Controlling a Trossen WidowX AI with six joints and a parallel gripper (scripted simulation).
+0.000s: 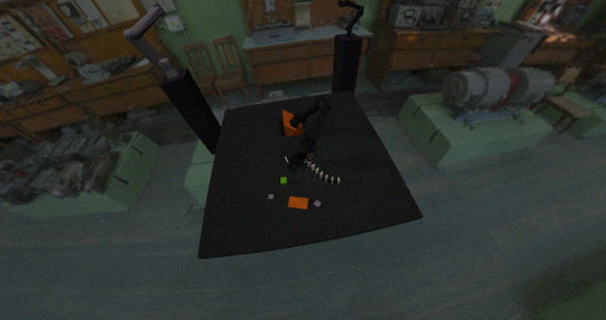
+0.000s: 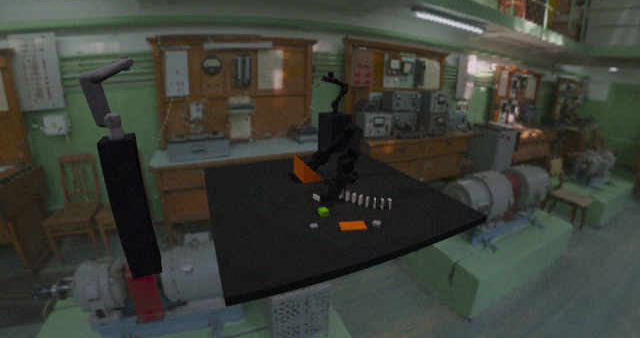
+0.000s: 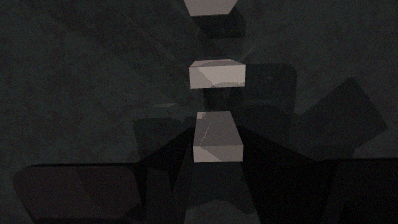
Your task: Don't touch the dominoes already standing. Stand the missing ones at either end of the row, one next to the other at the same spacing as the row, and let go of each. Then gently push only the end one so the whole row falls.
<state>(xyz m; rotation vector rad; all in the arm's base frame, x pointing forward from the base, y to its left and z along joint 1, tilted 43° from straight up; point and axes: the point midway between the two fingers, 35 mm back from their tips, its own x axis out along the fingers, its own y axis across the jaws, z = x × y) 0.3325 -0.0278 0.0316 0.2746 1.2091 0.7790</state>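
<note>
The green cube is 180 mm to the right of my gripper tip, 100 mm ahead of it and 20 mm below it. From my gripper tip the other things lie so: flat orange plate (270 mm ahead, 130 mm to the right, 30 mm below).
</note>
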